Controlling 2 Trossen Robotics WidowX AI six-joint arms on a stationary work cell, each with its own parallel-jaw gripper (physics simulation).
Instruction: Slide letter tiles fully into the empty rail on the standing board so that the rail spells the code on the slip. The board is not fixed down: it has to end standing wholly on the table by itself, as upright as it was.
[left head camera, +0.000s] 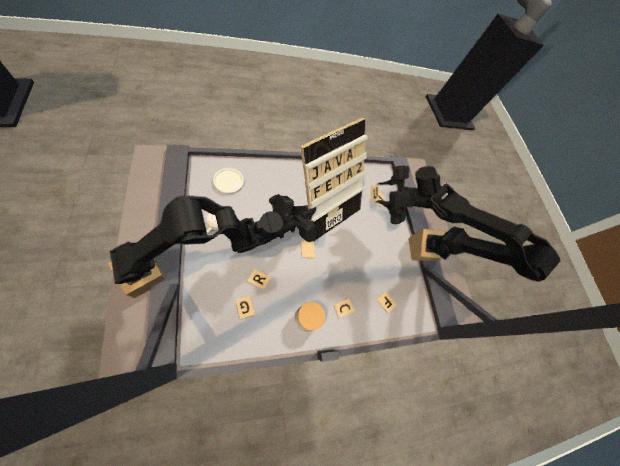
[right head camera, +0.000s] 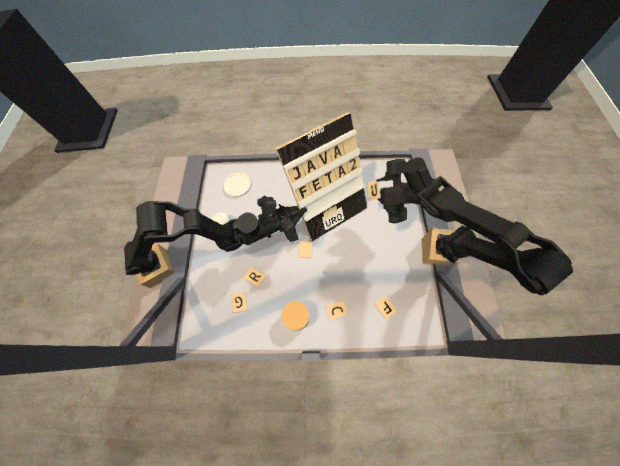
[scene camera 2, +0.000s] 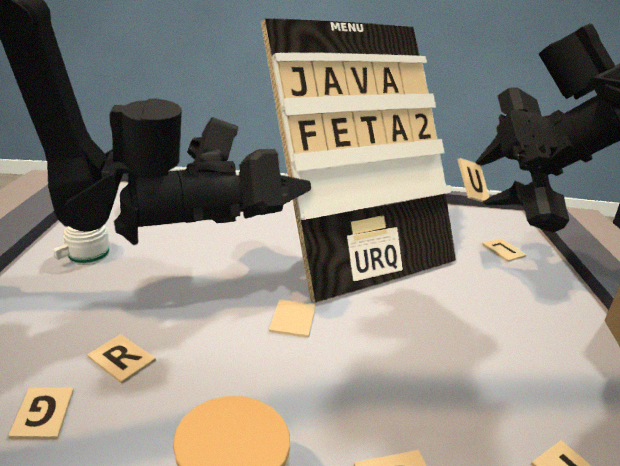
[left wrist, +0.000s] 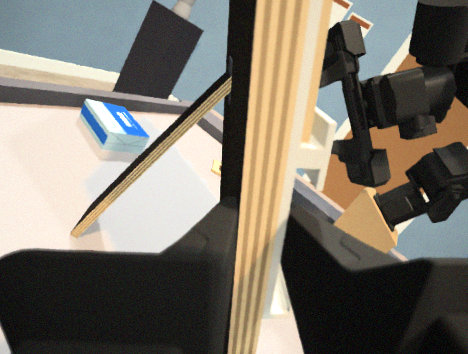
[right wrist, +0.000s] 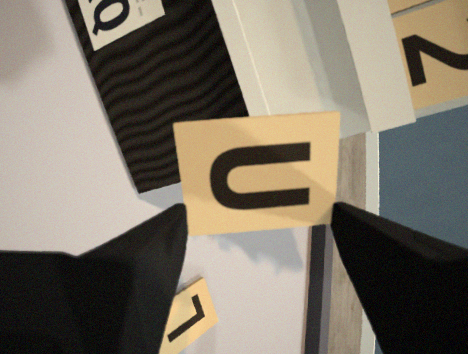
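Where they show: left gripper, between the fingertips: (left head camera: 314, 207) (right head camera: 305, 207) (scene camera 2: 306, 186) (left wrist: 255, 208); right gripper, between the fingertips: (left head camera: 377, 192) (right head camera: 377, 189) (scene camera 2: 481, 183) (right wrist: 260, 213); left arm's base, origin of its link: (left head camera: 135, 269) (right head camera: 148, 263); right arm's base, origin of its link: (left head camera: 434, 243) (right head camera: 446, 245) (left wrist: 383, 211).
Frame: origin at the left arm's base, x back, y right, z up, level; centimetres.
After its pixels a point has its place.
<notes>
The standing board (left head camera: 353, 206) @[x -70.6, y 16.9, z -2.6 cm] (right head camera: 356, 202) @[x -70.8, y 16.3, z -1.6 cm] (scene camera 2: 426, 235) @[x -69.7, y 16.5, z -1.8 cm] (left wrist: 270, 150) @[x -50.6, y 10.9, z 8.7 cm] (right wrist: 160, 100) @[x -69.3, y 16.6, z -2.1 cm] is upright, leaning back. Its lowest rail (left head camera: 336, 198) @[x -61.6, y 13.3, z 5.4 cm] (right head camera: 334, 196) @[x -63.0, y 13.4, z 5.1 cm] (scene camera 2: 373, 182) @[x -61.9, y 13.1, z 5.7 cm] (right wrist: 295, 75) @[x -70.7, y 12.9, z 5.5 cm] is empty. The slip (left head camera: 334, 218) @[x -60.7, y 17.0, z -2.2 cm] (right head camera: 333, 218) @[x -60.7, y 17.1, z -2.3 cm] (scene camera 2: 375, 258) @[x -60.4, y 17.4, z -3.0 cm] reads URQ. My left gripper (scene camera 2: 303, 186) @[x -52.5, y 12.3, z 6.1 cm] (left wrist: 255, 208) @[x -52.5, y 12.3, z 6.1 cm] is shut on the board's left edge. My right gripper (scene camera 2: 482, 182) @[x -75.9, y 19.0, z 6.2 cm] (right wrist: 260, 213) @[x -75.9, y 19.0, z 6.2 cm] is shut on the U tile (left head camera: 374, 193) @[x -73.8, y 19.0, z 7.1 cm] (right head camera: 373, 190) @[x -74.1, y 19.0, z 7.1 cm] (scene camera 2: 472, 179) @[x -73.7, y 19.1, z 7.1 cm] (right wrist: 260, 170) @[x -74.1, y 19.1, z 7.0 cm], holding it in the air right of the empty rail. The R tile (left head camera: 259, 279) @[x -27.8, y 20.1, z -6.2 cm] (right head camera: 254, 276) @[x -27.8, y 19.8, z -6.2 cm] (scene camera 2: 121, 357) @[x -27.8, y 20.1, z -6.1 cm] lies on the table. No Q tile shows.
Tiles G (left head camera: 245, 307) @[x -19.7, y 25.0, z -6.2 cm] (scene camera 2: 41, 412) @[x -19.5, y 25.0, z -6.1 cm], C (left head camera: 343, 308) @[x -44.8, y 43.2, z -6.1 cm] and F (left head camera: 386, 302) @[x -58.8, y 50.8, z -6.2 cm], a blank tile (left head camera: 307, 249) @[x -47.0, y 20.4, z -6.2 cm] (scene camera 2: 292, 318) @[x -47.0, y 20.8, z -6.1 cm] and an L-like tile (scene camera 2: 503, 249) @[x -85.2, y 18.9, z -6.1 cm] (right wrist: 192, 315) @[x -85.8, y 18.0, z -6.2 cm] lie around. An orange cylinder (left head camera: 311, 316) @[x -33.1, y 38.6, z 0.2 cm] stands in front; a white cup (scene camera 2: 87, 244) @[x -26.6, y -0.5, z -3.3 cm] is at left. A blue-white box (left wrist: 115, 125) @[x -76.3, y 2.0, z -4.0 cm] lies behind the board.
</notes>
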